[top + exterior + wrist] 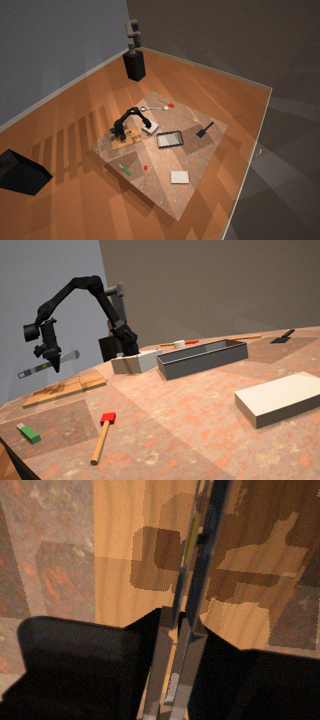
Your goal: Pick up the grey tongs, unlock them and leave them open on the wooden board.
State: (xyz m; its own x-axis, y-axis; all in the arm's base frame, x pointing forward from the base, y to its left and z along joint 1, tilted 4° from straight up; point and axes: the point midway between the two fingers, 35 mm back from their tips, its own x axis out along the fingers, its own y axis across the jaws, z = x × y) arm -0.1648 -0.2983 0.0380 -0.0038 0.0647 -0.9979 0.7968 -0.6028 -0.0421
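Right now the wooden board is 20 mm behind my gripper tip, 20 mm to the left of it and 80 mm below it. Round my gripper tip: white disc 190 mm ahead, 710 mm to the left, 70 mm below; then beige block 800 mm ahead, 50 mm to the right, 70 mm below; then red spatula 150 mm ahead, 820 mm to the left, 80 mm below.
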